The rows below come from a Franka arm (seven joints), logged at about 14 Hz.
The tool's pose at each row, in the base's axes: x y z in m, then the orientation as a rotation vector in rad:
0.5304, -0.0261, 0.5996, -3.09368, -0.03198, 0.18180
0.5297, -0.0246, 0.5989, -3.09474, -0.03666, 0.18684
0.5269, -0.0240, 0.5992, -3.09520, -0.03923, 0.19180
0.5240, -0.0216, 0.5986, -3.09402, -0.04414, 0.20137
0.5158, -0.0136, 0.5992, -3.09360, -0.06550, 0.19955
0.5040, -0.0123, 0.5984, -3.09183, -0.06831, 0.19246
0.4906, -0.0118, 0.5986, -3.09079, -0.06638, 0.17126
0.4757, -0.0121, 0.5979, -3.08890, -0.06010, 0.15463
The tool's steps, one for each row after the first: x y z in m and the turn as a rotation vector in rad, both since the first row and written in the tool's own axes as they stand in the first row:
-0.0006, -0.0015, 0.0008, -0.00155, -0.00328, -0.00285
-0.0034, -0.0021, 0.0009, -0.00240, -0.00650, -0.00439
-0.0061, -0.0046, 0.0019, -0.00201, -0.01277, -0.00746
-0.0142, -0.0127, 0.0026, -0.00266, -0.01190, -0.02124
-0.0258, -0.0142, 0.0049, -0.00067, -0.00743, -0.02330
-0.0391, -0.0150, 0.0063, 0.00156, 0.00624, -0.02250
-0.0538, -0.0149, 0.0087, 0.00456, 0.01702, -0.01888

